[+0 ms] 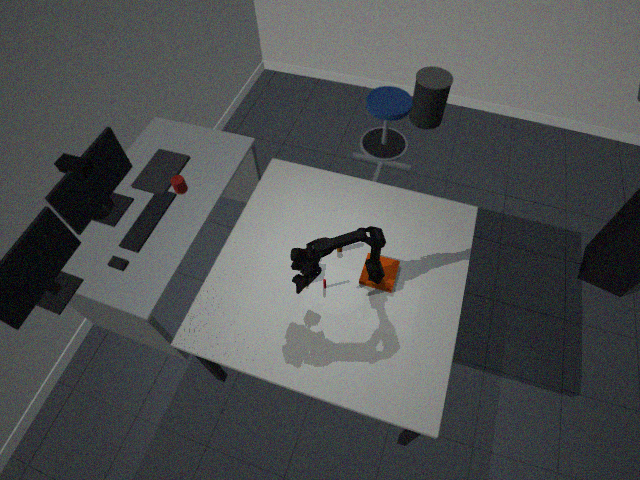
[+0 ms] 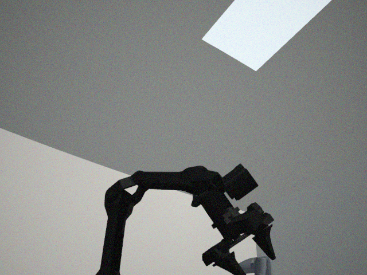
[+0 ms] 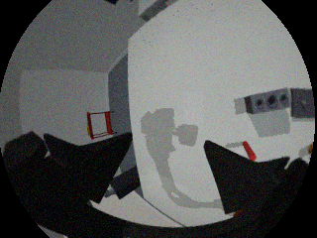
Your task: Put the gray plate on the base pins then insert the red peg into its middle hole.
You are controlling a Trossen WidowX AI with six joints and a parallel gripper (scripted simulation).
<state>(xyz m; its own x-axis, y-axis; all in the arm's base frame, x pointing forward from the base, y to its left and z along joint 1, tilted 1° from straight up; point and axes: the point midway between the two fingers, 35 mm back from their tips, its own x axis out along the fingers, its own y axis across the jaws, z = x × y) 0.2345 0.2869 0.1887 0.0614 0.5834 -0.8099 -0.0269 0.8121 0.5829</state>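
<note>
Right now my gripper tip is 80 mm short of the gray plate, 160 mm to the left of it and 150 mm above it. From my gripper tip the other things lie so: base 120 mm ahead, 310 mm to the right, 180 mm below; red peg 30 mm behind, 140 mm to the right, 150 mm below.
</note>
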